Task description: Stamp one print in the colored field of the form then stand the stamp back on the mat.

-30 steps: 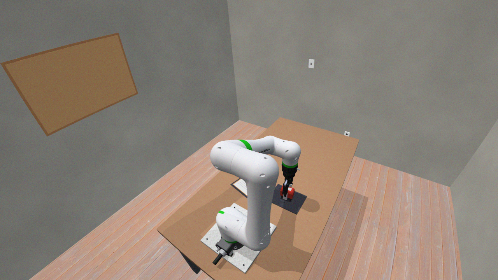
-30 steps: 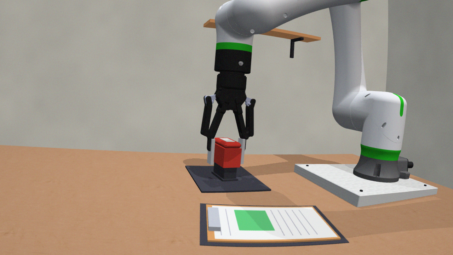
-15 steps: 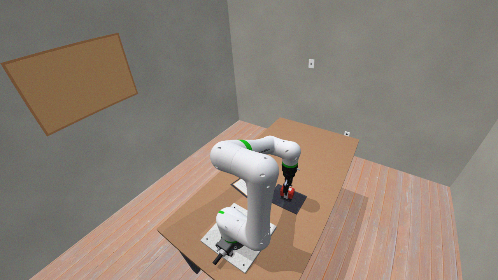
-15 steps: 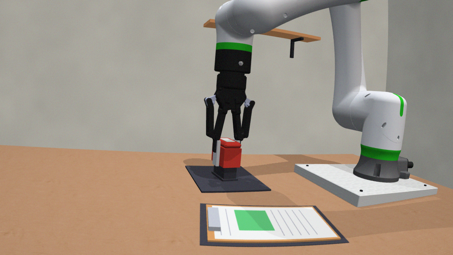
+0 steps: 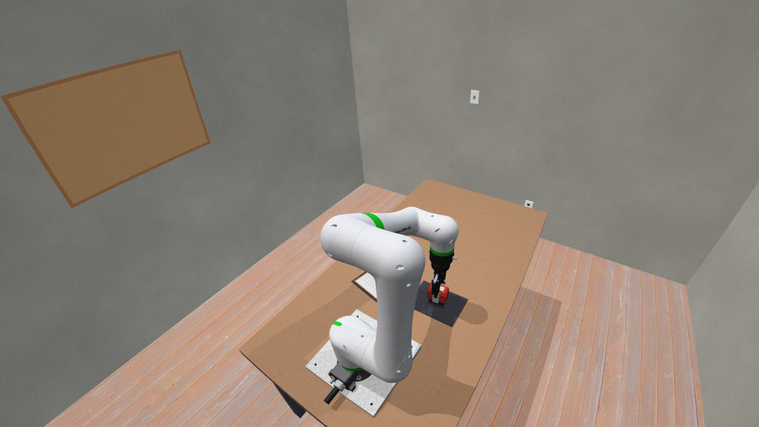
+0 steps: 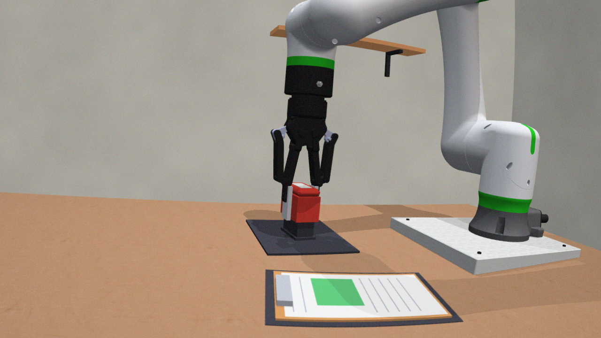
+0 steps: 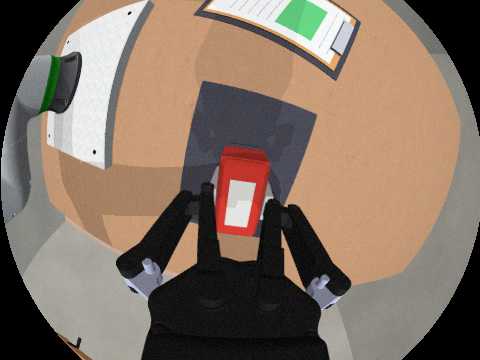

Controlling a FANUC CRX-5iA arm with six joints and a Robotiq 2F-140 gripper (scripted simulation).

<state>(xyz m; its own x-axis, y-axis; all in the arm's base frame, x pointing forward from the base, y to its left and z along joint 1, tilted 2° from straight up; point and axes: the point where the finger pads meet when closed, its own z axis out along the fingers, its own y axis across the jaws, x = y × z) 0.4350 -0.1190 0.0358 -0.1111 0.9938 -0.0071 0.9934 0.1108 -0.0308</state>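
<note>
The red stamp lies 2 cm below my hand. The rest, counted from my hand: dark mat (7 cm below); then clipboard (30 cm to the left, 6 cm below, 1 cm ahead); then black foot (5 cm below).
</note>
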